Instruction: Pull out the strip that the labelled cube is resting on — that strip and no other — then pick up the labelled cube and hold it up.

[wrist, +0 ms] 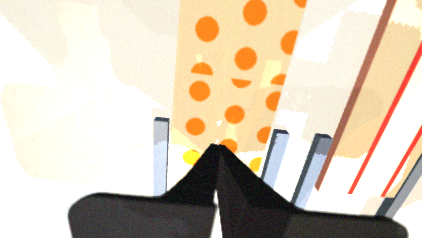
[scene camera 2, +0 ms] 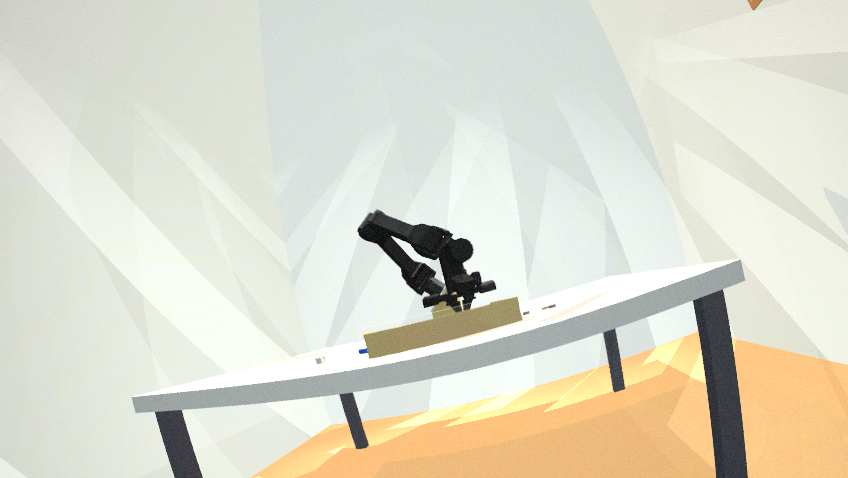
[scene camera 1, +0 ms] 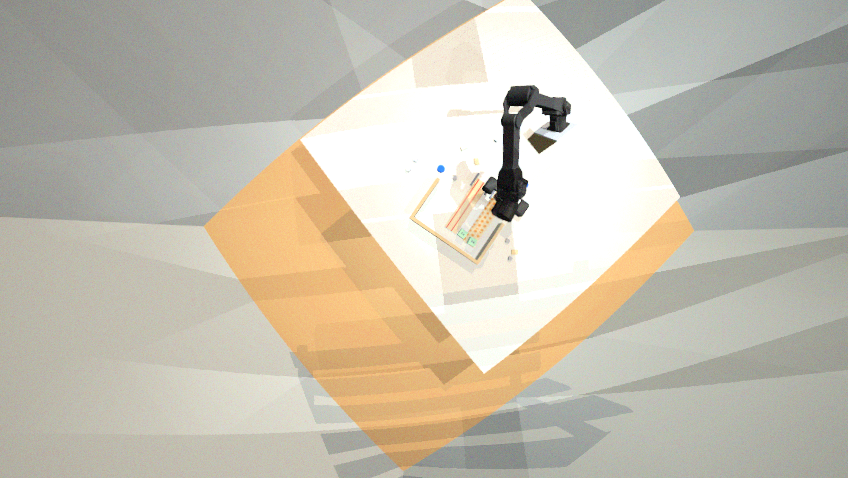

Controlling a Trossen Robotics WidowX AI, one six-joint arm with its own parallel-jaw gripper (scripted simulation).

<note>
The pictures show: the gripper and a shallow wooden tray.
</note>
